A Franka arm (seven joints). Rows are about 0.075 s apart.
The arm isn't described. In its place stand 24 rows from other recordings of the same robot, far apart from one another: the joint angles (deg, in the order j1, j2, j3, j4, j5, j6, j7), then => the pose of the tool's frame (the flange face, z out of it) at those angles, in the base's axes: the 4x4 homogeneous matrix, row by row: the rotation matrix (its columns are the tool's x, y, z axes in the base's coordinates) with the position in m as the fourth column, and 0 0 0 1 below.
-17.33 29.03 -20.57 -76.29 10.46 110.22 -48.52 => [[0.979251 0.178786 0.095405 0.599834], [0.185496 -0.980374 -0.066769 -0.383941], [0.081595 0.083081 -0.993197 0.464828], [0 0 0 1]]
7.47 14.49 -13.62 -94.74 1.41 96.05 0.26 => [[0.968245 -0.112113 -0.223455 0.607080], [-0.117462 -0.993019 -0.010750 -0.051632], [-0.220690 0.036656 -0.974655 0.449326], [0 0 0 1]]
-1.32 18.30 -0.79 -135.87 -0.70 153.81 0.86 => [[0.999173 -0.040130 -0.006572 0.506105], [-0.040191 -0.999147 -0.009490 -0.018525], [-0.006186 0.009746 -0.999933 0.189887], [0 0 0 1]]
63.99 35.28 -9.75 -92.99 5.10 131.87 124.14 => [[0.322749 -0.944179 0.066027 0.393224], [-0.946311 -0.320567 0.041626 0.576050], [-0.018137 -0.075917 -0.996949 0.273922], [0 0 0 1]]
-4.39 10.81 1.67 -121.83 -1.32 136.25 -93.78 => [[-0.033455 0.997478 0.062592 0.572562], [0.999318 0.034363 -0.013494 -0.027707], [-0.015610 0.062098 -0.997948 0.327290], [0 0 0 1]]
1.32 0.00 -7.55 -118.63 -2.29 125.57 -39.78 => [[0.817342 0.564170 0.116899 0.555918], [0.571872 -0.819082 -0.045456 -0.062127], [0.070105 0.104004 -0.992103 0.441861], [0 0 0 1]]
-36.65 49.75 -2.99 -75.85 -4.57 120.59 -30.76 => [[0.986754 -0.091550 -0.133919 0.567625], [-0.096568 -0.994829 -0.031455 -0.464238], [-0.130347 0.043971 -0.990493 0.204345], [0 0 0 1]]
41.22 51.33 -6.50 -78.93 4.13 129.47 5.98 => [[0.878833 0.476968 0.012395 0.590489], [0.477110 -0.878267 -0.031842 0.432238], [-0.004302 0.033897 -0.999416 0.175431], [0 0 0 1]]
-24.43 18.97 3.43 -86.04 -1.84 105.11 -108.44 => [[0.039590 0.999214 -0.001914 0.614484], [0.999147 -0.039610 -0.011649 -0.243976], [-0.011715 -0.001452 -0.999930 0.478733], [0 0 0 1]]
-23.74 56.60 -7.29 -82.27 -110.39 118.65 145.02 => [[-0.001816 -0.995525 0.094480 0.606691], [-0.070441 -0.094119 -0.993066 -0.399307], [0.997514 -0.008459 -0.069954 0.127174], [0 0 0 1]]
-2.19 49.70 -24.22 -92.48 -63.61 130.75 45.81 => [[0.975940 -0.184826 -0.115677 0.619624], [-0.187795 -0.442934 -0.876665 -0.291643], [0.110793 0.877296 -0.466987 0.154720], [0 0 0 1]]
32.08 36.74 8.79 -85.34 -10.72 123.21 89.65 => [[0.707021 -0.704059 0.066501 0.557572], [-0.703931 -0.709663 -0.029334 0.447588], [0.067846 -0.026072 -0.997355 0.301674], [0 0 0 1]]
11.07 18.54 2.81 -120.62 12.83 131.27 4.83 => [[0.986597 -0.015339 -0.162453 0.547520], [0.008958 -0.988979 0.147787 0.140228], [-0.162930 -0.147262 -0.975586 0.252398], [0 0 0 1]]
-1.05 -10.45 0.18 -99.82 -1.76 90.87 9.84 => [[0.982184 -0.186157 0.025691 0.497552], [-0.185326 -0.982167 -0.031674 -0.010651], [0.031129 0.026348 -0.999168 0.640831], [0 0 0 1]]
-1.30 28.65 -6.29 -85.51 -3.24 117.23 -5.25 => [[0.999020 -0.003927 0.044077 0.696547], [0.000883 -0.994088 -0.108572 -0.083545], [0.044243 0.108504 -0.993111 0.388675], [0 0 0 1]]
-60.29 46.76 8.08 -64.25 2.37 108.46 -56.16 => [[0.995528 0.018245 0.092685 0.441056], [0.007633 -0.993499 0.113583 -0.616496], [0.094154 -0.112368 -0.989196 0.322112], [0 0 0 1]]
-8.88 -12.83 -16.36 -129.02 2.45 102.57 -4.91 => [[0.916436 -0.358376 -0.178075 0.409467], [-0.324070 -0.925683 0.195164 -0.192703], [-0.234783 -0.121147 -0.964469 0.435396], [0 0 0 1]]
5.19 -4.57 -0.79 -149.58 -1.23 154.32 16.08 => [[0.969959 -0.181478 0.162004 0.447609], [-0.184589 -0.982807 0.004230 0.035211], [0.158451 -0.034007 -0.986781 0.295923], [0 0 0 1]]
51.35 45.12 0.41 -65.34 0.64 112.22 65.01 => [[0.971932 -0.235159 0.006999 0.472334], [-0.235260 -0.971349 0.033671 0.597935], [-0.001119 -0.034373 -0.999408 0.336357], [0 0 0 1]]
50.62 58.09 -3.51 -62.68 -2.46 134.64 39.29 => [[0.953586 0.206006 0.219625 0.528955], [0.181221 -0.975104 0.127797 0.593778], [0.240484 -0.082065 -0.967178 0.222514], [0 0 0 1]]
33.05 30.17 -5.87 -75.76 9.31 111.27 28.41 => [[0.997722 -0.054132 0.040250 0.627762], [-0.059097 -0.989136 0.134601 0.352167], [0.032527 -0.136673 -0.990082 0.442116], [0 0 0 1]]
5.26 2.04 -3.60 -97.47 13.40 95.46 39.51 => [[0.763057 -0.642232 -0.072683 0.565786], [-0.614478 -0.755717 0.226513 0.039666], [-0.200401 -0.128180 -0.971293 0.553460], [0 0 0 1]]
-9.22 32.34 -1.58 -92.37 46.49 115.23 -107.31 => [[0.260092 0.958820 0.114086 0.677346], [0.723394 -0.271751 0.634706 -0.082973], [0.639572 -0.082553 -0.764285 0.299647], [0 0 0 1]]
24.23 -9.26 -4.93 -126.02 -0.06 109.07 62.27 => [[0.728519 -0.672382 -0.131008 0.456715], [-0.681024 -0.731537 -0.032567 0.158851], [-0.073940 0.112945 -0.990846 0.440815], [0 0 0 1]]
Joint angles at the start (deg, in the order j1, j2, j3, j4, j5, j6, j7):
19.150 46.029 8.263 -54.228 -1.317 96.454 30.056
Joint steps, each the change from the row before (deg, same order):
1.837 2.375 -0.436 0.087 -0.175 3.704 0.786
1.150 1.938 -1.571 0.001 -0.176 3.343 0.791
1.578 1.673 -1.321 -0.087 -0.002 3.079 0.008
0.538 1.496 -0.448 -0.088 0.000 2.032 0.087
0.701 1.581 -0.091 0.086 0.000 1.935 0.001
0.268 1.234 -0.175 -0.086 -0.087 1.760 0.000
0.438 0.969 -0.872 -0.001 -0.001 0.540 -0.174
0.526 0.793 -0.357 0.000 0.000 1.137 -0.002
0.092 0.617 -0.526 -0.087 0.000 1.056 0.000
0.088 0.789 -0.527 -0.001 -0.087 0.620 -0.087
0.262 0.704 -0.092 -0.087 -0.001 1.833 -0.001
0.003 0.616 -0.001 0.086 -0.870 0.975 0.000
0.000 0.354 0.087 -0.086 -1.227 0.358 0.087
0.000 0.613 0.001 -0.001 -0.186 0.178 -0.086
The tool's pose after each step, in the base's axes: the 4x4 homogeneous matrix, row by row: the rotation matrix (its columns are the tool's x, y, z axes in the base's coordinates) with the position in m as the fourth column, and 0 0 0 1 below. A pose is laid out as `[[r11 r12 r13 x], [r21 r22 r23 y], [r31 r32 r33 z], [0 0 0 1]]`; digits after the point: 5 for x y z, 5 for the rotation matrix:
[[0.99490 -0.07555 -0.06680 0.69107], [-0.07214 -0.99603 0.05210 0.33313], [-0.07047 -0.04702 -0.99640 0.37080], [0 0 0 1]]
[[0.99534 -0.08893 -0.03716 0.69692], [-0.08729 -0.99522 0.04375 0.33783], [-0.04087 -0.04030 -0.99835 0.34857], [0 0 0 1]]
[[0.99694 -0.07743 -0.01099 0.69759], [-0.07695 -0.99627 0.03915 0.34948], [-0.01398 -0.03819 -0.99917 0.32908], [0 0 0 1]]
[[0.99717 -0.07519 -0.00234 0.69885], [-0.07505 -0.99644 0.03841 0.35409], [-0.00522 -0.03812 -0.99926 0.31088], [0 0 0 1]]
[[0.99788 -0.06495 0.00391 0.69745], [-0.06506 -0.99699 0.04214 0.36321], [0.00116 -0.04230 -0.99910 0.29296], [0 0 0 1]]
[[0.99800 -0.06209 0.01180 0.69819], [-0.06255 -0.99710 0.04326 0.36600], [0.00908 -0.04391 -0.99899 0.27800], [0 0 0 1]]
[[0.99814 -0.06005 0.01033 0.69872], [-0.06032 -0.99776 0.02891 0.36481], [0.00857 -0.02948 -0.99953 0.26514], [0 0 0 1]]
[[0.99837 -0.05432 0.01750 0.69768], [-0.05479 -0.99812 0.02760 0.36907], [0.01597 -0.02852 -0.99947 0.25590], [0 0 0 1]]
[[0.99800 -0.05745 0.02626 0.69981], [-0.05808 -0.99803 0.02380 0.36667], [0.02484 -0.02528 -0.99937 0.24819], [0 0 0 1]]
[[0.99790 -0.05853 0.02765 0.70121], [-0.05895 -0.99816 0.01443 0.36370], [0.02675 -0.01603 -0.99951 0.23816], [0 0 0 1]]
[[0.99755 -0.05434 0.04404 0.70147], [-0.05536 -0.99822 0.02225 0.36714], [0.04275 -0.02463 -0.99878 0.23066], [0 0 0 1]]
[[0.99724 -0.04754 0.05711 0.70260], [-0.04844 -0.99872 0.01445 0.36690], [0.05635 -0.01717 -0.99826 0.22445], [0 0 0 1]]
[[0.99718 -0.03888 0.06422 0.70248], [-0.03888 -0.99924 -0.00119 0.36648], [0.06422 -0.00132 -0.99793 0.21947], [0 0 0 1]]
[[0.99763 -0.03584 0.05875 0.70170], [-0.03549 -0.99935 -0.00692 0.36594], [0.05896 0.00482 -0.99825 0.21129], [0 0 0 1]]

